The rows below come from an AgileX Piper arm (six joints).
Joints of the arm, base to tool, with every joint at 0 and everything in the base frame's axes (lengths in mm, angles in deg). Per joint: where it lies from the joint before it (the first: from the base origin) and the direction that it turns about. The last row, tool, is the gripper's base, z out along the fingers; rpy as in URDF.
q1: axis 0 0 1 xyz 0.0 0.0 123.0
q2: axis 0 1 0 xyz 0.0 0.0 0.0
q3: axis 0 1 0 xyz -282.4 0.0 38.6
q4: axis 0.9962 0 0.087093 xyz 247.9 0.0 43.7
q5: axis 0 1 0 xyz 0.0 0.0 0.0
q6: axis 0.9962 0 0.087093 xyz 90.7 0.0 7.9
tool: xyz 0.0 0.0 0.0 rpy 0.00 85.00 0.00
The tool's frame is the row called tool.
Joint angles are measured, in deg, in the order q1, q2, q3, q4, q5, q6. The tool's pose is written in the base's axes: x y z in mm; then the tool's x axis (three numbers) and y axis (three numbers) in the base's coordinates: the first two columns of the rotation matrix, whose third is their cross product. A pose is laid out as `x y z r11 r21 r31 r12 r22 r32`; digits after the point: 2 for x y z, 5 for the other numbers.
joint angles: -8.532, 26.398, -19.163, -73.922, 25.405, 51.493
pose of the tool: 90.73 -51.59 281.23 -0.34698 -0.27528 -0.89656 0.44255 0.79478 -0.41530
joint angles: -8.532, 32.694, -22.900, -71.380, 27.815, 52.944
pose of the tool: 106.77 -56.75 288.66 -0.39080 -0.19446 -0.89970 0.46616 0.80100 -0.37562
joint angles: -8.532, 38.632, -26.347, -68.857, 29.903, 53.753
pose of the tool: 123.47 -61.35 293.15 -0.43443 -0.12410 -0.89211 0.48522 0.80221 -0.34789
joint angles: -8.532, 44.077, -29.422, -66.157, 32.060, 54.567
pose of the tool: 139.44 -65.64 294.52 -0.47439 -0.05024 -0.87888 0.50845 0.79936 -0.32014
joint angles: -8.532, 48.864, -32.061, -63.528, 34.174, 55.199
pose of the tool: 153.70 -69.37 293.52 -0.51001 0.01920 -0.85995 0.53235 0.79232 -0.29803
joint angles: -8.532, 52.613, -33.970, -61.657, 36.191, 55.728
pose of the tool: 164.48 -72.54 290.84 -0.54068 0.07333 -0.83802 0.55392 0.78078 -0.28906
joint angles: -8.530, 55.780, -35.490, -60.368, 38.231, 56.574
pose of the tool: 173.11 -75.50 287.50 -0.56476 0.12161 -0.81624 0.57725 0.76506 -0.28542
